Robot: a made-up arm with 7 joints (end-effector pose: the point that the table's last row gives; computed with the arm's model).
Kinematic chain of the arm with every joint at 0, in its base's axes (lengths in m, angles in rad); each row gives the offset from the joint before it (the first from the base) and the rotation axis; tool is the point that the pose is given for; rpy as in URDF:
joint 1: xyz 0 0 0.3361 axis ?
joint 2: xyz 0 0 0 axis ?
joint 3: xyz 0 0 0.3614 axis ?
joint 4: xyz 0.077 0 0 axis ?
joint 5: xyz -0.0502 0 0.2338 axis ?
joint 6: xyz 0 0 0 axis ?
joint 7: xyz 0.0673 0 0 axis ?
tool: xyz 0 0 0 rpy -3.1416 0 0
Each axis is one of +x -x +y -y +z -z.
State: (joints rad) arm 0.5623 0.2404 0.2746 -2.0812 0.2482 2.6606 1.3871
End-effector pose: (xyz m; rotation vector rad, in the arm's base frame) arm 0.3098 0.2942 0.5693 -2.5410 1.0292 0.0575
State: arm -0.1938 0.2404 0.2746 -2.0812 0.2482 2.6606 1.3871
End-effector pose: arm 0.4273 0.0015 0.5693 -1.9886 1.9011 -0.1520
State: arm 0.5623 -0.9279 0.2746 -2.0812 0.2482 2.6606 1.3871
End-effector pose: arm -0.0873 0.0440 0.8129 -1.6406 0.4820 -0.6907
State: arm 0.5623 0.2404 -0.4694 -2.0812 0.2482 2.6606 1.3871
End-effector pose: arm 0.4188 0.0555 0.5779 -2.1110 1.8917 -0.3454
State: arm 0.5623 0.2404 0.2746 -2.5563 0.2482 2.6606 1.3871
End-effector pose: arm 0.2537 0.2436 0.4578 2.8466 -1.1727 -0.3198
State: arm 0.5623 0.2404 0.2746 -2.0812 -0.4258 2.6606 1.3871
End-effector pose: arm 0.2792 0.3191 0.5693 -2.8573 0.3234 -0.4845
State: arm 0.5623 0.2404 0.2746 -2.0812 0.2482 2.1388 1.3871
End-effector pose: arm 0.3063 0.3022 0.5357 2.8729 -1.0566 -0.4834
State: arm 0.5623 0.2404 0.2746 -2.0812 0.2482 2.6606 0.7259
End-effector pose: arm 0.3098 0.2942 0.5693 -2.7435 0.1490 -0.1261
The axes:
joint 1: +z
joint 2: +y
joint 3: +z
joint 4: -y
joint 5: +z
joint 6: -y
joint 7: -z

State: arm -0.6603 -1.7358 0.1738 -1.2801 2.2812 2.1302 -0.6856
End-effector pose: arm -0.3911 0.3461 0.6015 -0.4595 -1.7094 -1.8363
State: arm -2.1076 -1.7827 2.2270 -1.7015 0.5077 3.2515 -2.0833
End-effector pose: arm 0.4338 0.2011 0.0806 0.4750 2.1555 -0.5766
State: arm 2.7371 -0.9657 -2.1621 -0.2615 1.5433 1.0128 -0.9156
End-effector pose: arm 0.5524 -0.1204 0.6851 -0.3801 -1.2189 -0.8933
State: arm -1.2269 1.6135 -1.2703 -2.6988 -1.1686 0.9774 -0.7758
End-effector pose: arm -0.1811 -0.1852 0.2953 0.5574 0.1093 1.4870
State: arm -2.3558 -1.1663 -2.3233 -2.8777 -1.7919 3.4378 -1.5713
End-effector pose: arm 0.0088 0.2427 0.3375 1.3896 -1.3052 -0.5280
